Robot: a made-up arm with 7 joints. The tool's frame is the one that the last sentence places.
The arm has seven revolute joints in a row. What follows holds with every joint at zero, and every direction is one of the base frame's.
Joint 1 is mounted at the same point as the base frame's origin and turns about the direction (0, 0.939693, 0.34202), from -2.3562 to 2.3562 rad.
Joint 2 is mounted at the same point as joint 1 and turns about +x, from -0.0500 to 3.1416 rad.
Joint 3 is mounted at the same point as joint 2 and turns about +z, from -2.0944 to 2.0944 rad.
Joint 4 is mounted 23.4 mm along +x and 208.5 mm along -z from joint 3 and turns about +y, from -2.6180 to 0.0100 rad.
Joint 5 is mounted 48.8 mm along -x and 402.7 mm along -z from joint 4 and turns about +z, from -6.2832 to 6.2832 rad.
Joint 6 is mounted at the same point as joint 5 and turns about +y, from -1.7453 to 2.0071 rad.
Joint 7 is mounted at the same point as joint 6 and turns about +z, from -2.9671 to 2.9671 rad.
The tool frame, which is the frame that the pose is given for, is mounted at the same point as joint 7; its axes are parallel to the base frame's.
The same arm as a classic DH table. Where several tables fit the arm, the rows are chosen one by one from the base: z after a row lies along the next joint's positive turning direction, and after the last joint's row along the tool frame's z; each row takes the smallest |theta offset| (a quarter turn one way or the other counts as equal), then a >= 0, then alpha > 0; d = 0 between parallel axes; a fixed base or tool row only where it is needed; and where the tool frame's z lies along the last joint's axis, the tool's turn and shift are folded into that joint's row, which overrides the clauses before.
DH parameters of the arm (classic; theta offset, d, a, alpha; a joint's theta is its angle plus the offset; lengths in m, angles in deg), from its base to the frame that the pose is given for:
base (fixed): 0 0 0 -70
joint 1: 90 0 0 90
joint 2: 70 0 0 -90
joint 3: -90 -0.2085 0.0234 -90
joint 4: 0 0 -0.0488 90
joint 5: 0 -0.4027 0 -90
joint 6: 0 0 0 90
joint 7: 0 0 0 0
Joint limits (deg, base to tool): -135..135 -2.86..180 -120..120 -150..0.57 -360..360 -100..115 -170..170

